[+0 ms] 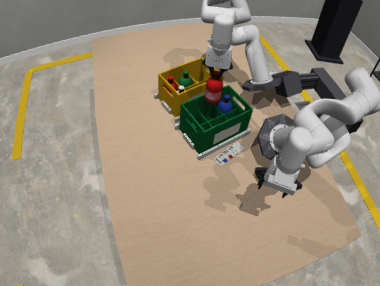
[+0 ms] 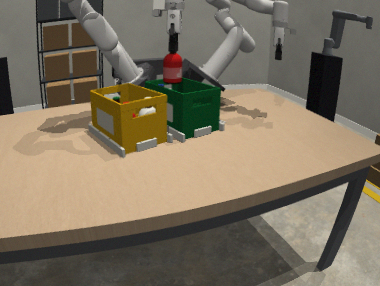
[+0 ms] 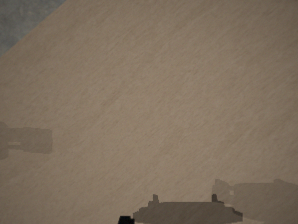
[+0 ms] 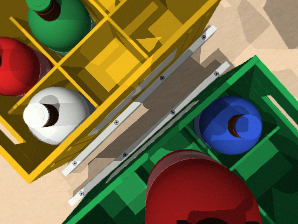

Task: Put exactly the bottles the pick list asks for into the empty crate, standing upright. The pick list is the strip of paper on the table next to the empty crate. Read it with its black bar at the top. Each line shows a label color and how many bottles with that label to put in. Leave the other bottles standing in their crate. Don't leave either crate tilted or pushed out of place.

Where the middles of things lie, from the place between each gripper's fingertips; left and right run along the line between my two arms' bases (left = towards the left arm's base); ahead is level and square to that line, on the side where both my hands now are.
Now: the green crate (image 1: 215, 131) 20 mm behind my right hand, 40 mm to the left of it and 250 mm below it. From my right hand the other things lie so: yellow crate (image 2: 115, 120): 80 mm ahead, 190 mm to the right, 250 mm below; then blue bottle (image 4: 232, 125): 80 mm behind, 40 mm to the right, 250 mm below.
My left hand is 480 mm to the left of the green crate, 220 mm above it and 110 mm short of it. Also, from my left hand: yellow crate 710 mm to the right, 220 mm below, 210 mm ahead; blue bottle 560 mm to the right, 210 mm below, 50 mm ahead.
